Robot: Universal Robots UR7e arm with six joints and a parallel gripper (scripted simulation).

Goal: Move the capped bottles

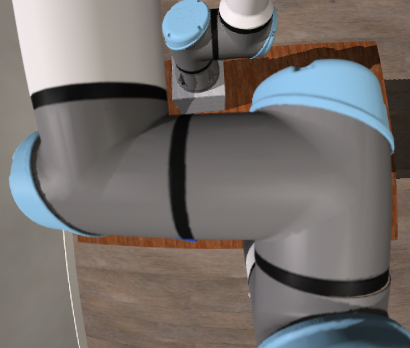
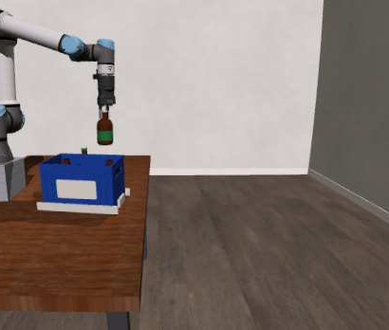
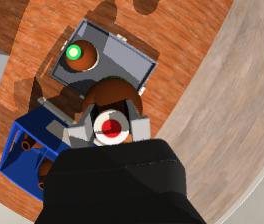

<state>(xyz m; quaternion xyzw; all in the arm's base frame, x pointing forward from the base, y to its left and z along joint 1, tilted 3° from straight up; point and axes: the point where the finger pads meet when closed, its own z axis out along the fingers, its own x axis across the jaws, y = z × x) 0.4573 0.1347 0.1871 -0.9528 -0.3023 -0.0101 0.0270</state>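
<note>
My gripper is now 6 cm above the red-capped bottle. From my hand the other things lie so: brown bottle: 5 cm ahead, 23 cm to the right, 24 cm below; green-capped bottle: 10 cm behind, 3 cm to the left, 24 cm below; dark grey tray: 5 cm behind, 3 cm to the left, 31 cm below.
</note>
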